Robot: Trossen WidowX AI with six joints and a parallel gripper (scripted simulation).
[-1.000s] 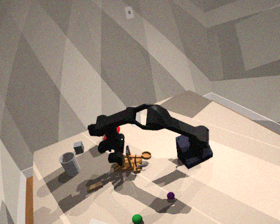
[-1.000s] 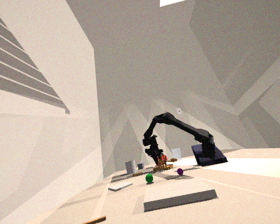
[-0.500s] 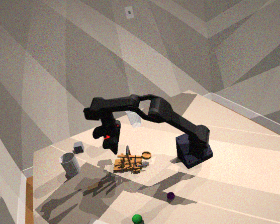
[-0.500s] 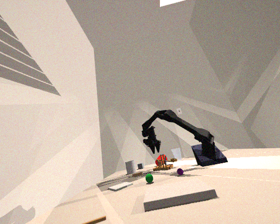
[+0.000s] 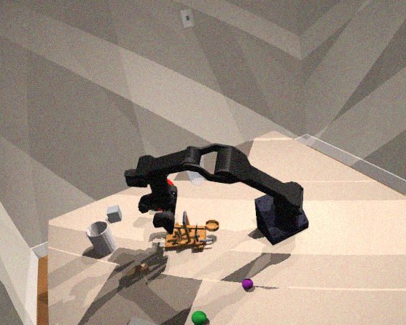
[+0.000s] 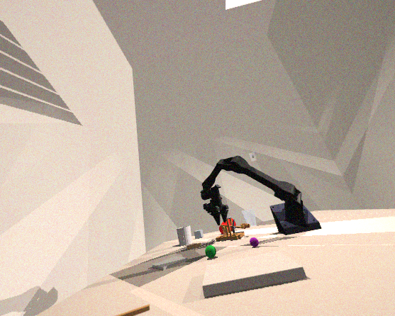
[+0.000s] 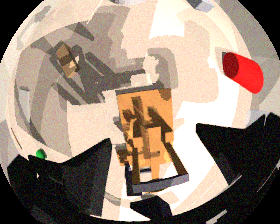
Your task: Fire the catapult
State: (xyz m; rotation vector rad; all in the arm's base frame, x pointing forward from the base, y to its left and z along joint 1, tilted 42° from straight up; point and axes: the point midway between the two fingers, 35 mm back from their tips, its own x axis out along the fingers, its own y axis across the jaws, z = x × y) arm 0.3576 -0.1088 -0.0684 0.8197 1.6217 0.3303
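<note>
Now: the purple ball 13 cm behind my gripper tip, 30 cm to the left of it and 6 cm below it. From my gripper tip the other things lie so: wooden block 16 cm ahead, 8 cm to the left, 7 cm below; wooden catapult 6 cm behind, 4 cm to the left, 3 cm below; white mug 26 cm ahead, 9 cm to the right, 5 cm below.
</note>
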